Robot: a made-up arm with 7 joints. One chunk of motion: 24 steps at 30 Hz.
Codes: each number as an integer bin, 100 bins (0 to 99) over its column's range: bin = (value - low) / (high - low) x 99, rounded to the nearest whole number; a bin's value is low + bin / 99 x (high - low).
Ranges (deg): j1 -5..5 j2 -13..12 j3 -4..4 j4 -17..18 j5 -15..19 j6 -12..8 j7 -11..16
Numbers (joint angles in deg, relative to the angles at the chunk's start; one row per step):
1: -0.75 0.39 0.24 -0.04 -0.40 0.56 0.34
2: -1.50 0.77 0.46 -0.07 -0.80 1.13 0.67
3: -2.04 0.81 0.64 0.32 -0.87 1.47 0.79
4: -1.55 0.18 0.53 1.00 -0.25 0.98 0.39
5: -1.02 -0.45 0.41 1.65 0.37 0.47 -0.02
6: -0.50 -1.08 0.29 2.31 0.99 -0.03 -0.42
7: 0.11 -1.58 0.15 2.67 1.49 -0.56 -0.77
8: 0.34 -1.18 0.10 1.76 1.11 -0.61 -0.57
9: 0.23 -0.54 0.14 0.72 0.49 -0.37 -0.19
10: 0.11 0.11 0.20 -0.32 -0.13 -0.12 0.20
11: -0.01 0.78 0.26 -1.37 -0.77 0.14 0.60
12: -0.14 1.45 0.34 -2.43 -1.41 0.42 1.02
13: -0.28 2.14 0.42 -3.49 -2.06 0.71 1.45
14: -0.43 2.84 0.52 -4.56 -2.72 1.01 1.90
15: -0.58 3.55 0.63 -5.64 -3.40 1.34 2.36
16: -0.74 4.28 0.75 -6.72 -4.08 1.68 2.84
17: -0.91 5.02 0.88 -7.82 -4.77 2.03 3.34
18: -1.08 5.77 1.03 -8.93 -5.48 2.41 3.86
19: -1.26 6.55 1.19 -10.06 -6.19 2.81 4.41
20: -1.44 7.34 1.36 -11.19 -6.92 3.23 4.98
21: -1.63 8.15 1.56 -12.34 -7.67 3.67 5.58
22: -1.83 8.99 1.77 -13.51 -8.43 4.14 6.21
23: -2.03 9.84 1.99 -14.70 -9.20 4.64 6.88
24: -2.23 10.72 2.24 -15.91 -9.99 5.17 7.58
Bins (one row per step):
1: 42 53 52 48 43 62 42
2: 35 55 55 48 41 65 43
3: 29 55 57 49 41 67 43
4: 34 52 56 51 43 64 42
5: 39 50 55 53 45 62 40
6: 45 47 53 55 47 59 39
7: 51 45 51 56 48 57 38
8: 53 47 51 53 47 56 38
9: 52 49 51 50 45 58 40
10: 51 52 52 47 43 59 41
11: 49 55 53 44 41 60 43
12: 48 57 54 41 40 61 44
13: 47 60 55 38 38 63 46
14: 45 63 56 35 36 64 47
15: 44 66 57 32 34 66 49
16: 42 68 59 29 32 68 51
17: 40 71 60 26 30 69 53
18: 39 74 62 23 28 71 54
19: 37 77 64 20 26 73 57
20: 35 81 66 16 24 75 59
21: 33 84 69 13 21 78 61
22: 31 87 71 10 19 80 63
23: 29 90 74 7 17 82 66
24: 27 94 77 3 15 85 68

